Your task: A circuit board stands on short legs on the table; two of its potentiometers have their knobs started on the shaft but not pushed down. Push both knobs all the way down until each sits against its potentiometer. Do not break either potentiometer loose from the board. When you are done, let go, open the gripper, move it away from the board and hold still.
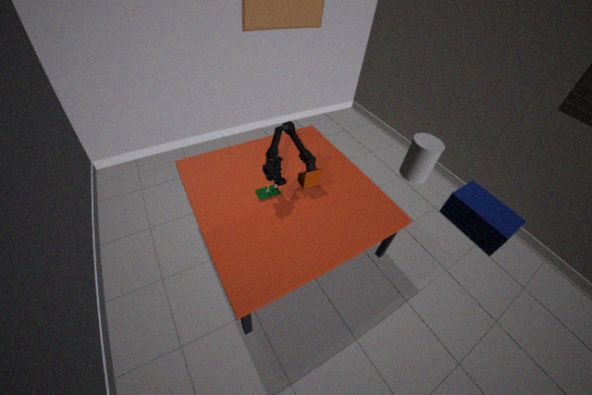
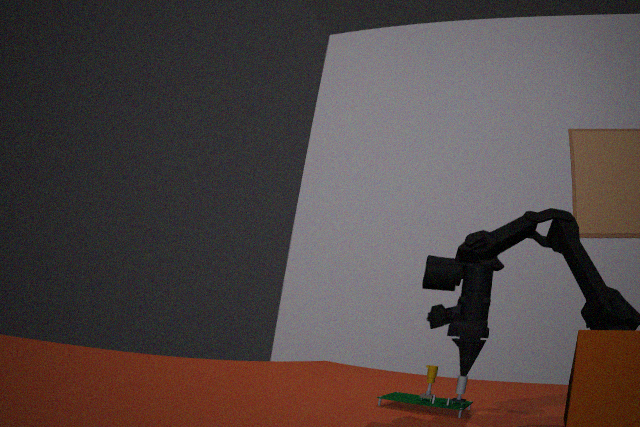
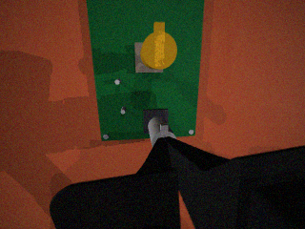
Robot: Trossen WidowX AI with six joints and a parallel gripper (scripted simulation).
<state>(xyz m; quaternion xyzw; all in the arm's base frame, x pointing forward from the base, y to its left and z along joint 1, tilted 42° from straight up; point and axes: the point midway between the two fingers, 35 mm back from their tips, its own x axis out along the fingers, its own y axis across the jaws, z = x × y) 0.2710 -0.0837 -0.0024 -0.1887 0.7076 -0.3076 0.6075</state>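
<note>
My gripper tip is now 1 cm above the grey knob. Also, from my gripper tip: yellow knob 6 cm ahead, 1 cm to the right.
</note>
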